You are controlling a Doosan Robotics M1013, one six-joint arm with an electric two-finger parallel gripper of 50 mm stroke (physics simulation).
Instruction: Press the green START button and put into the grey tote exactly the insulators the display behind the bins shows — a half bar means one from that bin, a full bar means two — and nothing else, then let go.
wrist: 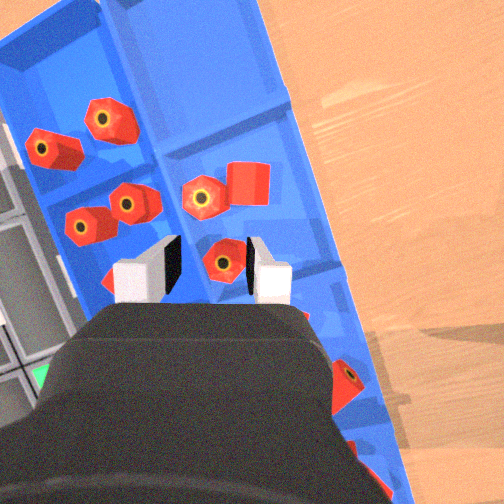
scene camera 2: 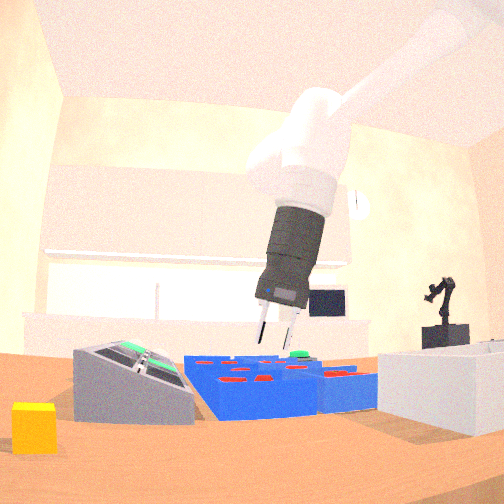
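Note:
My gripper (scene camera 2: 274,336) is open and empty, hanging a little above the blue bins (scene camera 2: 280,385). In the wrist view its fingers (wrist: 210,265) straddle a red insulator (wrist: 223,261) lying in a right-column compartment, with two more insulators (wrist: 201,197) (wrist: 248,183) in that same compartment. Other red insulators (wrist: 111,120) (wrist: 135,202) lie in the left-column compartments. The top right compartment (wrist: 195,65) is empty. The green START button (scene camera 2: 299,354) sits behind the bins. The grey display console (scene camera 2: 131,385) stands left of the bins, with green bars (scene camera 2: 134,347) (scene camera 2: 162,365) lit. The grey tote (scene camera 2: 450,390) stands at the right.
A yellow block (scene camera 2: 34,427) stands at the front left of the wooden table. A small dark robot model on a black base (scene camera 2: 444,320) stands behind the tote. The console's grey panels show at the left edge of the wrist view (wrist: 25,280).

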